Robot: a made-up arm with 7 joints.
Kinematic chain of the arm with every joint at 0, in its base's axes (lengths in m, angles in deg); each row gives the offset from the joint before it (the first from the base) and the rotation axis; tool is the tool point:
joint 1: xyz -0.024 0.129 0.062 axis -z
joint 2: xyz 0.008 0 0.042 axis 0.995 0.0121 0.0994
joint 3: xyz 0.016 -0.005 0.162 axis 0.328 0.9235 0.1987
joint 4: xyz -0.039 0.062 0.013 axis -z
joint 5: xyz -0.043 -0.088 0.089 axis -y
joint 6: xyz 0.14 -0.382 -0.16 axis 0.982 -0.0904 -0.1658
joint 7: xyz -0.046 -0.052 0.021 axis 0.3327 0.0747 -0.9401
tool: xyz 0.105 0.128 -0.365
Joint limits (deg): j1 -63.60..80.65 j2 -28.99..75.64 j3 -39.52..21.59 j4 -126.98..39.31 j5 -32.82..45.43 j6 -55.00..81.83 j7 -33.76..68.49
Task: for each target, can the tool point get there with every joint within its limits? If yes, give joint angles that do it. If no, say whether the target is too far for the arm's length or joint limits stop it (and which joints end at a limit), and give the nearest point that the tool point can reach.
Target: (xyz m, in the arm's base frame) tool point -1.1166 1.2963 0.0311
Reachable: no: too far | nearest point -0.6320 0.7785 0.0631 | short by 0.710 m
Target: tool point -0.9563 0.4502 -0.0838
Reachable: no: joint limits stop it (at a limit: joint 3, joint 4, joint 5, joint 6, joint 7) | nearest point -0.7494 0.3789 -0.0423 | short by 0.223 m
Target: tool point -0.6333 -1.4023 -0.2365
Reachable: no: too far | nearest point -0.3463 -0.6810 -0.0394 | short by 0.801 m
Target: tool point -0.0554 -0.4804 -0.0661
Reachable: yes | joints 35.08 1.01 16.12 2.47 25.99 -36.67 55.37
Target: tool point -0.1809 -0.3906 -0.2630
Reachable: yes | joints 49.11 34.79 -9.56 6.54 24.89 -36.19 0.41
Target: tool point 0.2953 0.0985 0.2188
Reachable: yes | joints -28.57 2.15 0.92 12.95 25.01 57.30 11.61
